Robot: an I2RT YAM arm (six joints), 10 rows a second.
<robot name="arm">
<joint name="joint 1" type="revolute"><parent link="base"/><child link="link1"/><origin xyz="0 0 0.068"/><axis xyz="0 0 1"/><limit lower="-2.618" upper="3.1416"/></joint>
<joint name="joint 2" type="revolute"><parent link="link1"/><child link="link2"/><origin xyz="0.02 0.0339 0.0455"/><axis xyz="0 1 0"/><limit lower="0" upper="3.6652"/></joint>
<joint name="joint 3" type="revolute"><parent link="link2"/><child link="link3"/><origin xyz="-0.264 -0.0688 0"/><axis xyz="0 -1 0"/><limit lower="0" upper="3.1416"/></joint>
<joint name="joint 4" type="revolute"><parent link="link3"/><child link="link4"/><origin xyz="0.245 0.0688 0.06"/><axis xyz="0 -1 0"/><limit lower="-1.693" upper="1.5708"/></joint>
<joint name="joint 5" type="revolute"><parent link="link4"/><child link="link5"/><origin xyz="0.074 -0.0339 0.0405"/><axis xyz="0 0 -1"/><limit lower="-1.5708" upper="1.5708"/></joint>
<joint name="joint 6" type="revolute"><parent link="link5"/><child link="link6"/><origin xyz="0.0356 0 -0.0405"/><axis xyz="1 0 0"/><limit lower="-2.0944" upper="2.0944"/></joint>
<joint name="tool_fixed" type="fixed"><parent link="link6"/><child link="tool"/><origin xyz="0 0 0" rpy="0 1.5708 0"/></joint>
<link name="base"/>
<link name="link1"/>
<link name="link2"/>
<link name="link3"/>
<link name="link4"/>
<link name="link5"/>
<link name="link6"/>
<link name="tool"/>
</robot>
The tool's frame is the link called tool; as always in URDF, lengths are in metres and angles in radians.
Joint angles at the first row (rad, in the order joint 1, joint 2, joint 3, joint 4, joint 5, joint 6):
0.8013 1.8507 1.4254 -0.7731 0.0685 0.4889
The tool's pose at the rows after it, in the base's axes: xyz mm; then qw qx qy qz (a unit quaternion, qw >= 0):
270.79, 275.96, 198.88, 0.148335, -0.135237, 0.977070, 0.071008
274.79, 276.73, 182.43, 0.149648, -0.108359, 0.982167, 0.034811
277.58, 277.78, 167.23, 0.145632, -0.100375, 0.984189, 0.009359
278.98, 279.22, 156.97, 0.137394, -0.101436, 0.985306, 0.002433
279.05, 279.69, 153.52, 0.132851, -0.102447, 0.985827, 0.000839
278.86, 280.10, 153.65, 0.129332, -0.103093, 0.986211, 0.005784
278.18, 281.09, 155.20, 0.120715, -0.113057, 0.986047, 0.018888
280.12, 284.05, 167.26, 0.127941, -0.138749, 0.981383, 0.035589
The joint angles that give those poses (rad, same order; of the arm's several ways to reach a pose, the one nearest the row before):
0.8013 1.9061 1.4254 -0.7670 0.0700 0.5148
0.8013 1.9511 1.4250 -0.7670 0.1360 0.5625
0.8013 1.9926 1.4250 -0.7650 0.1722 0.5774
0.8013 2.0205 1.4250 -0.7589 0.1722 0.5774
0.8017 2.0296 1.4250 -0.7589 0.1688 0.5770
0.8017 2.0296 1.4258 -0.7589 0.1566 0.5770
0.8017 2.0266 1.4281 -0.7601 0.1234 0.5602
0.8013 2.0113 1.4528 -0.7650 0.1001 0.5079

